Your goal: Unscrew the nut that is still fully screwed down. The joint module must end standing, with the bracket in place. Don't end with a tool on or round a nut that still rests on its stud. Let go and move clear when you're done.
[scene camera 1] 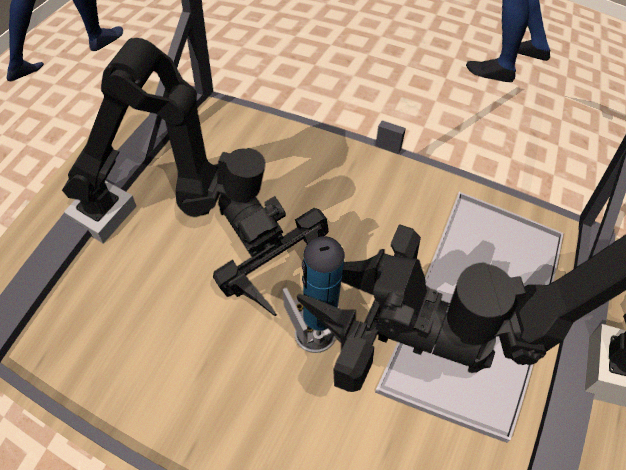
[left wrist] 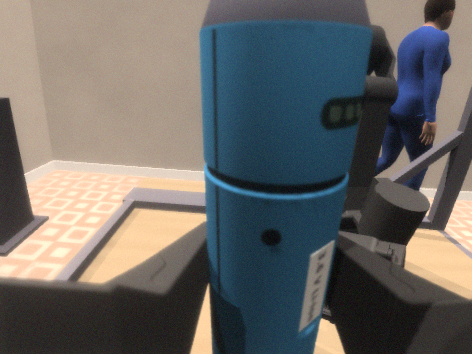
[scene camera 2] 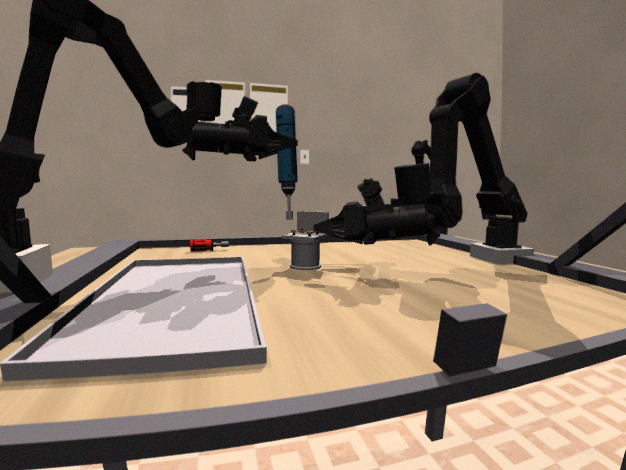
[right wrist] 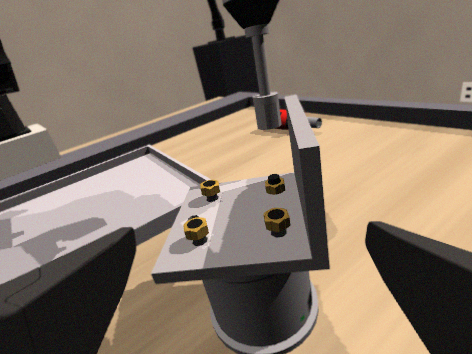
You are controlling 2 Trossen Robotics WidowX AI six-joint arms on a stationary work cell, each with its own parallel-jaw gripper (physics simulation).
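Places are measured from the left arm's base along level axes (x ahead, y left, z up), in centimetres.
Pixels of known places: left gripper, between the fingertips: (scene camera 1: 306, 280) (left wrist: 264, 234) (scene camera 2: 295, 144); right gripper, between the fingertips: (scene camera 2: 320, 230) (right wrist: 251, 235); left arm's base, origin of its link: (right wrist: 6, 137); right arm's base, origin of its link: (scene camera 1: 97, 203) (scene camera 2: 501, 245).
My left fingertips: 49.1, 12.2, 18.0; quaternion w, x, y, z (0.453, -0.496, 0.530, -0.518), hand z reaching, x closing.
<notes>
For each thing: its top centre in the pictures, then the offset to it from my left fingertips, as dx, dy, dz.
- grey joint module, centre of its top: (right wrist: 238, 198) (scene camera 2: 305, 230) +0.5, -5.5, -17.5
- blue electric screwdriver, centre of its top: (scene camera 1: 322, 241) (scene camera 2: 287, 104) -1.7, +0.0, +8.2
- red screwdriver, centre of its top: (right wrist: 289, 110) (scene camera 2: 209, 239) -16.8, +18.8, -22.0
- grey tray, centre of its top: (scene camera 2: 173, 286) (scene camera 1: 485, 302) -24.4, -18.7, -23.3
- dark block, centre of its top: (scene camera 2: 472, 309) (scene camera 1: 391, 127) -0.4, -48.7, -19.2
The grey joint module (scene camera 2: 305, 252) (right wrist: 257, 300) stands upright on the table with the L-shaped bracket (right wrist: 245, 250) (scene camera 2: 312, 220) on top. In the right wrist view, the brass nut at the far right (right wrist: 275, 185) sits down on the plate with its stud poking through. The other nuts (right wrist: 196, 228) (right wrist: 210, 188) (right wrist: 277, 220) sit raised on their studs. My left gripper (left wrist: 264, 234) (scene camera 2: 287, 143) is shut on the blue electric screwdriver (left wrist: 275, 125) (scene camera 2: 286, 161), upright, its socket (right wrist: 268, 111) (scene camera 2: 289, 215) in the air above the bracket's plate. My right gripper (right wrist: 251, 235) is open, its fingers either side of the module, touching nothing.
A red screwdriver (scene camera 2: 201, 245) (right wrist: 284, 119) lies on the table at the back. A grey tray (scene camera 1: 444, 420) (scene camera 2: 136, 375) lies beside the module, under the left arm. A dark block (scene camera 2: 470, 338) stands at the table's edge.
</notes>
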